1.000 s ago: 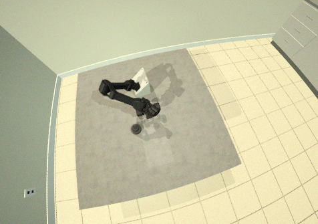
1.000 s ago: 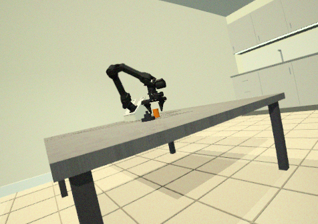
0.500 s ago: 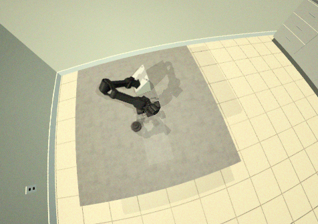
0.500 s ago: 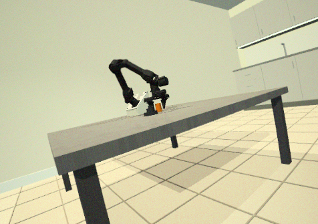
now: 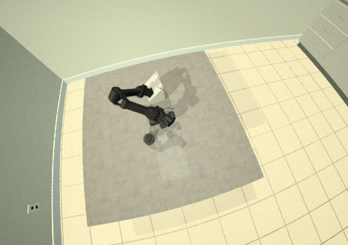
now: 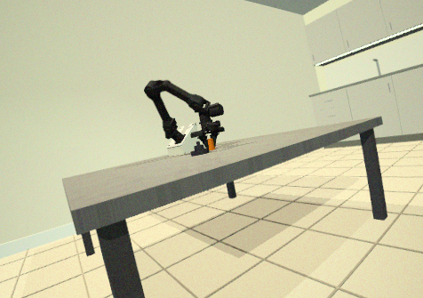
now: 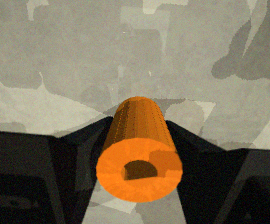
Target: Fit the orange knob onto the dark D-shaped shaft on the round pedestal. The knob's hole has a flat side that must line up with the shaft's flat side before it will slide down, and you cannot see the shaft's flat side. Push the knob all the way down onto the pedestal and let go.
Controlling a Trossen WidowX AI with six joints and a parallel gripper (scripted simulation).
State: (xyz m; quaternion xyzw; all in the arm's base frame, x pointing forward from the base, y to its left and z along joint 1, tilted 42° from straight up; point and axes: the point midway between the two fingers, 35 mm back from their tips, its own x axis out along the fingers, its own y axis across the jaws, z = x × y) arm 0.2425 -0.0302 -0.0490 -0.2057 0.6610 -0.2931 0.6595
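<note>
The round pedestal is 80 mm ahead of my gripper tip, 150 mm to the right of it and 20 mm above it. Round my gripper tip: orange knob 20 mm above.
</note>
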